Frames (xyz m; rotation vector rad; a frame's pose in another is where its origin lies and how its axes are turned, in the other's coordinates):
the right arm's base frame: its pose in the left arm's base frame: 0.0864 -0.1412 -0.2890 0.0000 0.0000 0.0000
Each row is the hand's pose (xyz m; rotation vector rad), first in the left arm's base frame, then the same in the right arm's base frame.
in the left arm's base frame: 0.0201 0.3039 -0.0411 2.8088 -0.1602 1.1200
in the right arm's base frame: -0.0663 0.4451 0.2479 2.8088 -0.1602 1.1200
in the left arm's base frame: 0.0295 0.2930 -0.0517 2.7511 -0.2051 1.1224
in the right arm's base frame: -0.0569 0.4342 0.2373 2.7511 -0.2051 1.1224
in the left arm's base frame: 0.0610 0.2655 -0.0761 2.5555 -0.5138 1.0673
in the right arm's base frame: -0.0254 0.4067 0.2129 2.5555 -0.5138 1.0673
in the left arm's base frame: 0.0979 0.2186 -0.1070 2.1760 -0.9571 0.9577
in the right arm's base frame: 0.0115 0.3598 0.1820 2.1760 -0.9571 0.9577
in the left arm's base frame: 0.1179 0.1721 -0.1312 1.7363 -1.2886 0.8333
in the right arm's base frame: 0.0315 0.3133 0.1578 1.7363 -1.2886 0.8333
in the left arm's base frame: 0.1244 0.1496 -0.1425 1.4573 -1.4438 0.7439
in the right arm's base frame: 0.0380 0.2908 0.1465 1.4573 -1.4438 0.7439
